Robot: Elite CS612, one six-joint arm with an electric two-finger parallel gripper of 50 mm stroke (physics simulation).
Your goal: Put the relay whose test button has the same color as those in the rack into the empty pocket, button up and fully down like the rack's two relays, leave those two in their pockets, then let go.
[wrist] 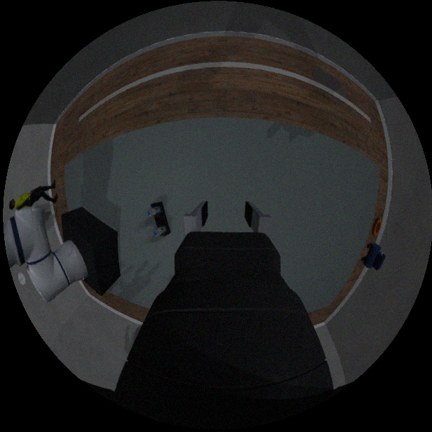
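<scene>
The small black rack point(162, 220) lies on the grey-green surface, left of my gripper. Two relays, each with a clear body and a blue spot, sit at it: one relay point(155, 210) near its upper end and the other relay point(160, 230) near its lower end. A dark stretch of rack shows between them; the pocket's outline is too small and dark to make out. My gripper point(226, 208) is open, with nothing between its fingers, and stands to the right of the rack and apart from it. The loose relays named by the task do not show in this view.
A black block point(95, 250) stands left of the rack, with a white robot arm point(60, 267) beside it. A person in a yellow top point(23, 200) shows at the far left. A blue object point(373, 256) and an orange ring point(375, 233) are at the far right.
</scene>
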